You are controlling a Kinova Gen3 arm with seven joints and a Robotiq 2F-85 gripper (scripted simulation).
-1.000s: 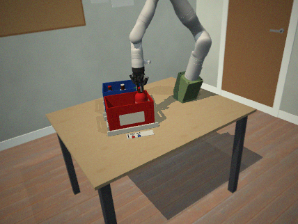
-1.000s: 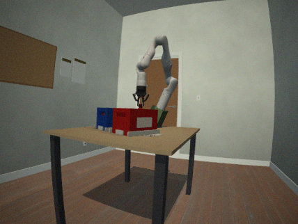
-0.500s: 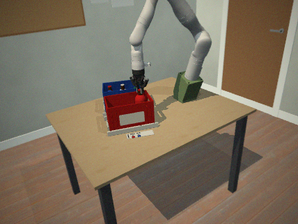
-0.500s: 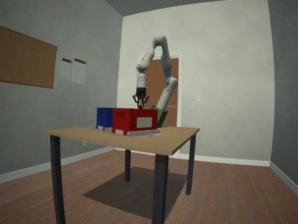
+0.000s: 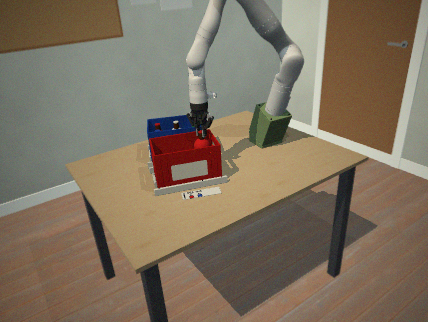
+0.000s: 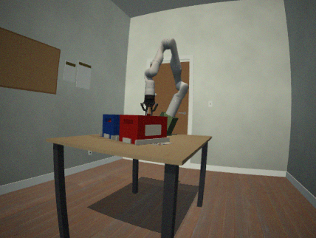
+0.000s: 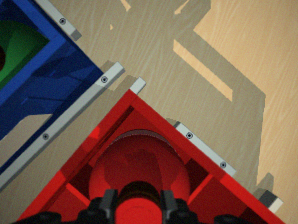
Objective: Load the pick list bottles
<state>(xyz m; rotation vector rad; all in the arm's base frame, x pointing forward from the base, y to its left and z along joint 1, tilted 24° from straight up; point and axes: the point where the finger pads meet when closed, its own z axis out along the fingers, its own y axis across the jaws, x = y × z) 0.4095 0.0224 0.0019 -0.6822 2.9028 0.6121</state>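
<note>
Now: the blue-label bottle 13 cm ahead of my hand, 19 cm to the right of it and 10 cm below it. From my hand the other things lie so: red crate: 10 cm ahead, 2 cm to the left, 10 cm below; then blue crate: 4 cm ahead, 21 cm to the right, 10 cm below; then green-label bottle: 3 cm behind, 14 cm to the right, 10 cm below.
</note>
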